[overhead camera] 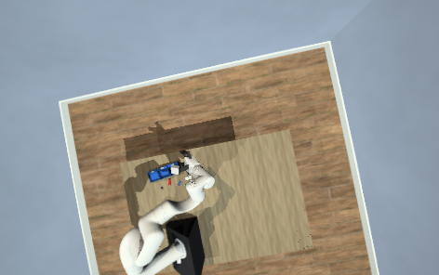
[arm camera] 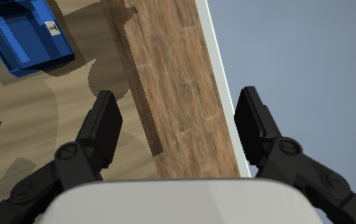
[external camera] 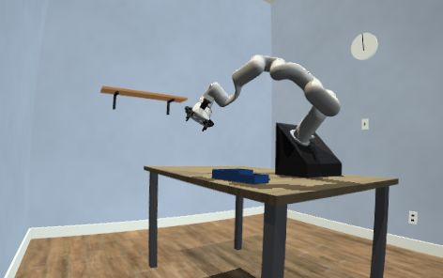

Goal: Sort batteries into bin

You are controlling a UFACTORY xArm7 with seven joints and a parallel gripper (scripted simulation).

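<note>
The blue bin is 10 cm behind my hand, 22 cm to the left of it and 23 cm below it. Also, from my hand: small blue battery: 20 cm behind, 12 cm to the left, 25 cm below; small green battery: 23 cm behind, 7 cm to the left, 25 cm below; white domino: 17 cm behind, 5 cm to the left, 25 cm below.
</note>
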